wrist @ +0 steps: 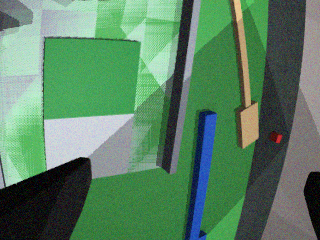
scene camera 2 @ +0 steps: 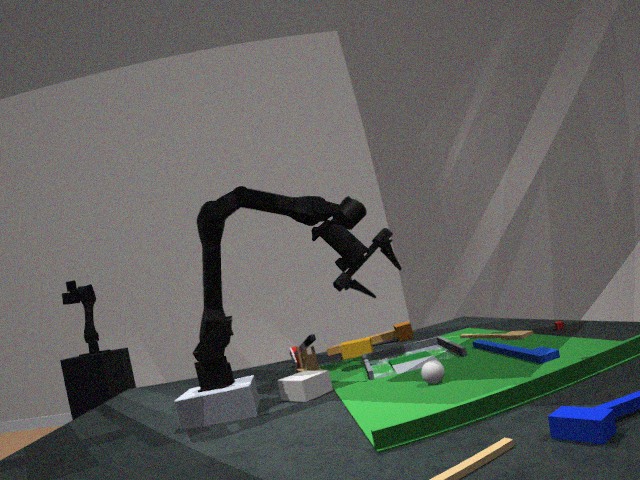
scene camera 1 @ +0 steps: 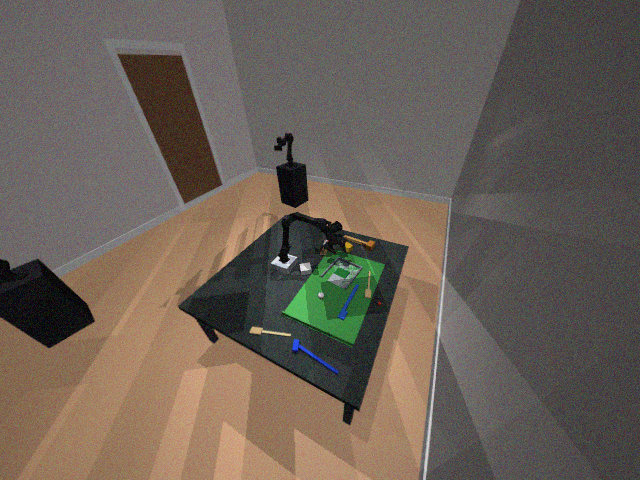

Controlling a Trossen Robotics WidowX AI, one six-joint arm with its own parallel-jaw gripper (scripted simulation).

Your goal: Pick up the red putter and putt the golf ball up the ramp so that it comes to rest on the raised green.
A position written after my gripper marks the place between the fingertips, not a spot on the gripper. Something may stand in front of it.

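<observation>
My gripper (scene camera 2: 388, 283), (wrist: 204, 178): open, holding nothing. White block (scene camera 2: 301, 387); out of frame in the wrist view. Green mat (scene camera 2: 372, 403), (wrist: 151, 197), (scene camera 1: 323, 313).
</observation>
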